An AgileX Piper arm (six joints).
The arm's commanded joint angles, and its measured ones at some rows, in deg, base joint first. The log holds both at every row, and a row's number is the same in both.
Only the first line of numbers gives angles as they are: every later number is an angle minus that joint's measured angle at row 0.
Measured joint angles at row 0: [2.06, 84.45, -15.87, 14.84, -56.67, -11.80]
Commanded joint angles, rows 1 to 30: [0.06, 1.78, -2.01, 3.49, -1.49, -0.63]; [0.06, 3.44, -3.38, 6.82, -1.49, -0.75]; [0.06, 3.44, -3.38, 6.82, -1.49, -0.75]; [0.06, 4.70, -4.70, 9.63, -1.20, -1.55]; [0.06, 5.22, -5.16, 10.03, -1.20, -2.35]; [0.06, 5.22, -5.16, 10.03, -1.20, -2.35]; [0.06, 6.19, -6.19, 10.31, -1.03, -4.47]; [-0.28, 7.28, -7.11, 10.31, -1.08, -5.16]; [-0.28, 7.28, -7.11, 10.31, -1.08, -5.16]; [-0.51, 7.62, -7.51, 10.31, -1.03, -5.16]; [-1.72, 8.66, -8.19, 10.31, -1.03, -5.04]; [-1.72, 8.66, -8.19, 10.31, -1.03, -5.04]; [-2.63, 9.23, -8.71, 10.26, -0.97, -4.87]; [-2.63, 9.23, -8.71, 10.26, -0.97, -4.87]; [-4.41, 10.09, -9.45, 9.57, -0.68, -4.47]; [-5.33, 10.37, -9.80, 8.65, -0.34, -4.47]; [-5.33, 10.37, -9.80, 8.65, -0.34, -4.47]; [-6.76, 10.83, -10.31, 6.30, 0.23, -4.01]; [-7.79, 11.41, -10.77, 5.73, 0.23, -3.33]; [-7.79, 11.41, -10.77, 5.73, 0.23, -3.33]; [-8.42, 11.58, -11.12, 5.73, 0.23, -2.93]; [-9.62, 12.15, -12.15, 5.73, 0.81, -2.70]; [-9.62, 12.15, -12.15, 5.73, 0.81, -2.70]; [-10.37, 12.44, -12.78, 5.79, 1.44, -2.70]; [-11.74, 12.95, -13.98, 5.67, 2.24, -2.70]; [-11.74, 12.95, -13.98, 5.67, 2.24, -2.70]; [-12.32, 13.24, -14.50, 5.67, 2.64, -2.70]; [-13.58, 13.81, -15.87, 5.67, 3.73, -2.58]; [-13.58, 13.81, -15.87, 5.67, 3.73, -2.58]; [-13.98, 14.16, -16.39, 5.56, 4.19, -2.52]
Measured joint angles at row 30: [-13.06, 13.87, -15.24, 5.73, 3.33, -2.75]
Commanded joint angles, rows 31 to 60: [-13.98, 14.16, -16.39, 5.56, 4.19, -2.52]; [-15.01, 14.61, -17.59, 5.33, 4.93, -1.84]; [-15.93, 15.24, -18.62, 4.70, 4.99, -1.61]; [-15.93, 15.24, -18.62, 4.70, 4.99, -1.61]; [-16.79, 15.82, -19.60, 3.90, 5.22, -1.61]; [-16.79, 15.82, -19.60, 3.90, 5.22, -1.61]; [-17.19, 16.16, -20.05, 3.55, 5.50, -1.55]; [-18.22, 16.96, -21.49, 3.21, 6.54, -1.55]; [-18.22, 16.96, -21.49, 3.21, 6.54, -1.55]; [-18.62, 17.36, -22.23, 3.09, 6.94, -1.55]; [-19.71, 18.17, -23.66, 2.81, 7.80, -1.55]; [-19.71, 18.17, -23.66, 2.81, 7.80, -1.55]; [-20.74, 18.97, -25.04, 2.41, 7.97, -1.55]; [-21.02, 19.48, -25.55, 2.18, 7.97, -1.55]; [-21.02, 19.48, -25.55, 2.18, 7.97, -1.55]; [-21.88, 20.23, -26.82, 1.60, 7.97, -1.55]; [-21.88, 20.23, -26.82, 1.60, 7.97, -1.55]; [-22.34, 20.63, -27.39, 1.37, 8.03, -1.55]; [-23.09, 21.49, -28.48, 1.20, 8.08, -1.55]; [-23.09, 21.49, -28.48, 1.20, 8.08, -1.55]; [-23.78, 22.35, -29.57, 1.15, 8.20, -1.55]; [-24.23, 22.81, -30.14, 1.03, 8.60, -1.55]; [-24.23, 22.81, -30.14, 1.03, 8.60, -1.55]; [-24.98, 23.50, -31.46, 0.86, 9.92, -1.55]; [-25.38, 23.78, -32.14, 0.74, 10.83, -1.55]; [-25.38, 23.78, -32.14, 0.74, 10.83, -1.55]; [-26.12, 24.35, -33.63, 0.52, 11.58, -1.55]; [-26.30, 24.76, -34.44, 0.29, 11.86, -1.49]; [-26.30, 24.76, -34.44, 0.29, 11.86, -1.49]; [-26.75, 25.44, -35.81, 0.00, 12.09, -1.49]
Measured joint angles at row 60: [-26.70, 24.64, -32.77, 4.12, 11.98, -1.32]
